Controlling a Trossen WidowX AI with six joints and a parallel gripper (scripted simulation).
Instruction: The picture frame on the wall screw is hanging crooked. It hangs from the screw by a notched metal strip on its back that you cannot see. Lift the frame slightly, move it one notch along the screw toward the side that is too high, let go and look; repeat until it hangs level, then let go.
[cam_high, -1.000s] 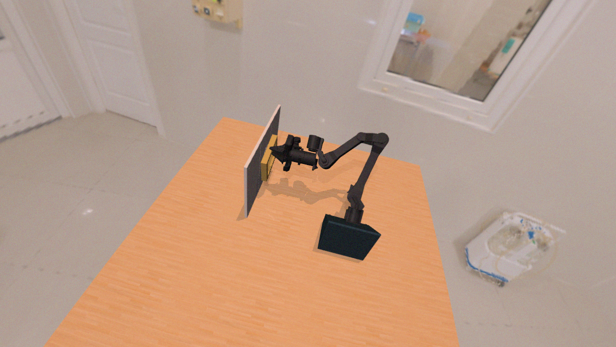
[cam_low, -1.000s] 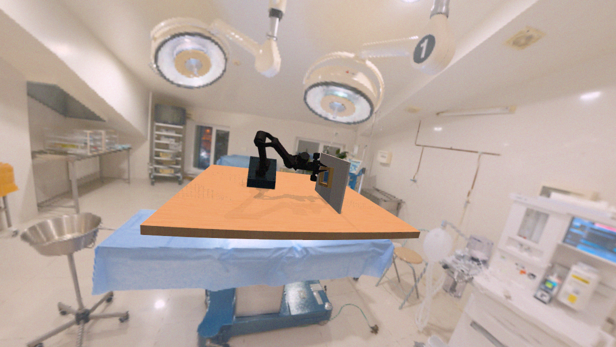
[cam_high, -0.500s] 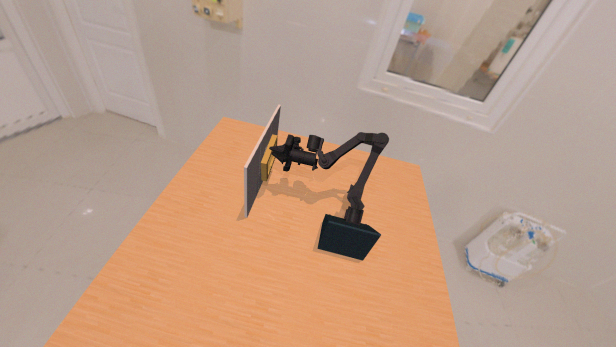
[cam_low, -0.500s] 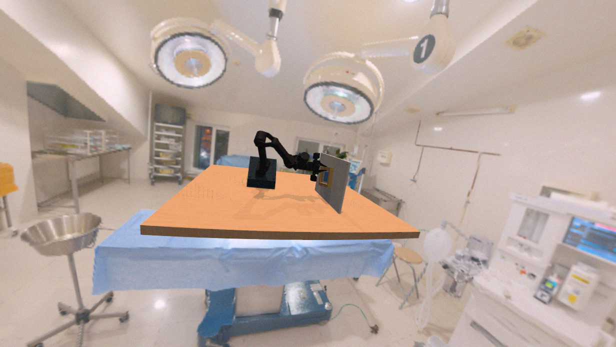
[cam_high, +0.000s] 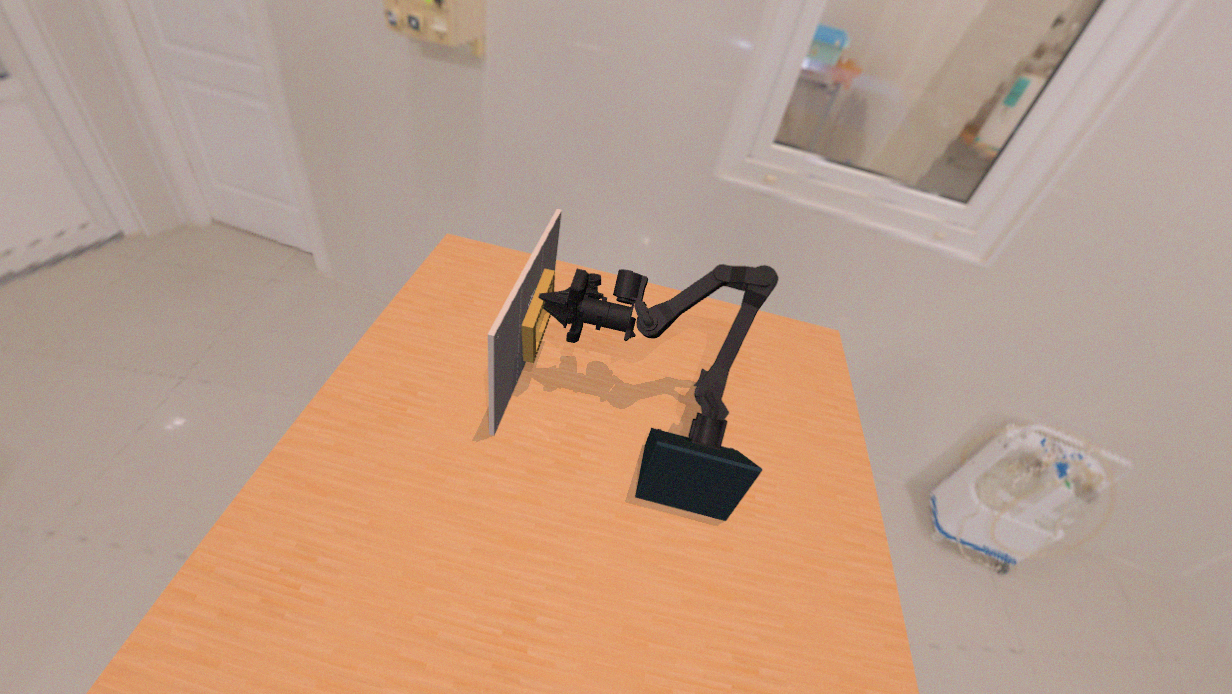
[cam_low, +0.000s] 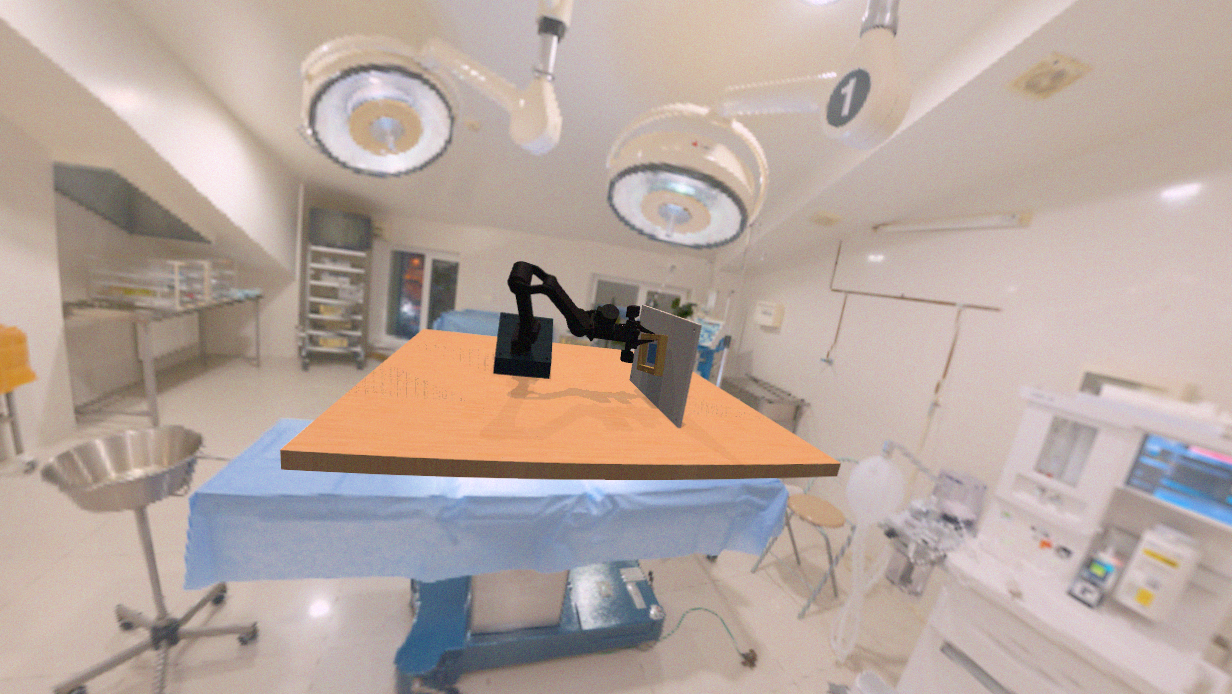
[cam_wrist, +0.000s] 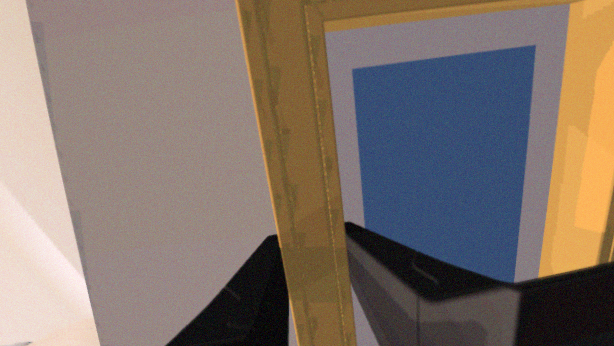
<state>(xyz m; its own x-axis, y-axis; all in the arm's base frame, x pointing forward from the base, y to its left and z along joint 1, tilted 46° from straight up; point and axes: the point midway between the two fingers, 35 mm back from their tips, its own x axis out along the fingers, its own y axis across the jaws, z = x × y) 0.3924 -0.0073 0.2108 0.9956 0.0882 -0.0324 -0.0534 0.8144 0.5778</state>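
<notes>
My gripper tip is 1 cm short of the picture frame, 1 cm to the left of it and 5 cm above it. Also, from my gripper tip: grey wall panel (2 cm ahead, 1 cm to the right, 6 cm below).
</notes>
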